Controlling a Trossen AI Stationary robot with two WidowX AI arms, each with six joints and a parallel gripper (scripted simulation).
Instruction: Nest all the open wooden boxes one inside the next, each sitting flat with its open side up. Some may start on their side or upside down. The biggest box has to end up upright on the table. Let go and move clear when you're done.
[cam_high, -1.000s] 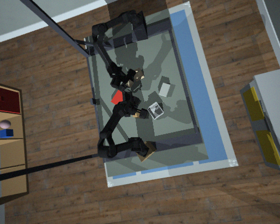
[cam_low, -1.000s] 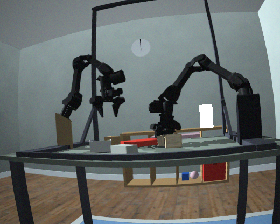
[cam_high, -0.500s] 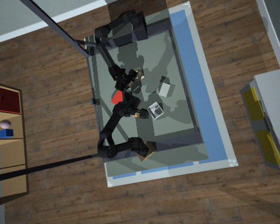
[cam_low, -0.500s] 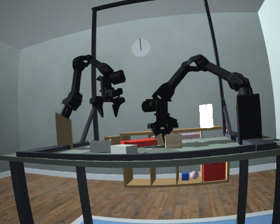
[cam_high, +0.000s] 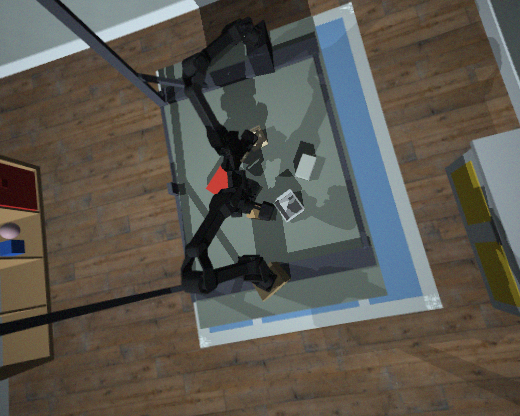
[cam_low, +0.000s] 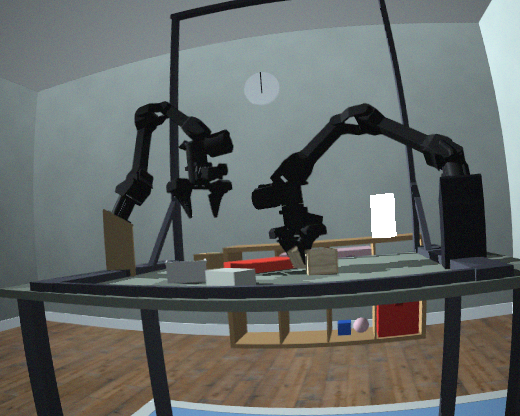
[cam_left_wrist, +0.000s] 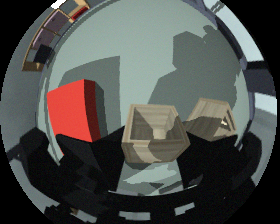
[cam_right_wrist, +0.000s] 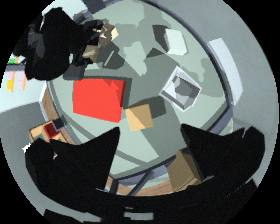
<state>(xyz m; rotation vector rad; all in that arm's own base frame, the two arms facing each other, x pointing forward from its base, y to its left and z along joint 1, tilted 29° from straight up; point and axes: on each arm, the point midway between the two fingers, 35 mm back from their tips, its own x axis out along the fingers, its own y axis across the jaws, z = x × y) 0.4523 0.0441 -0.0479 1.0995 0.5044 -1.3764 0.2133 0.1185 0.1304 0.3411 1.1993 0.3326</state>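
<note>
Right now the flat red box is 60 mm behind my left hand, 130 mm to the right of it and 40 mm below it. Round my left hand: white block: 260 mm ahead, 70 mm to the right, 30 mm below; grey open box: 180 mm ahead, 230 mm to the right, 30 mm below.
</note>
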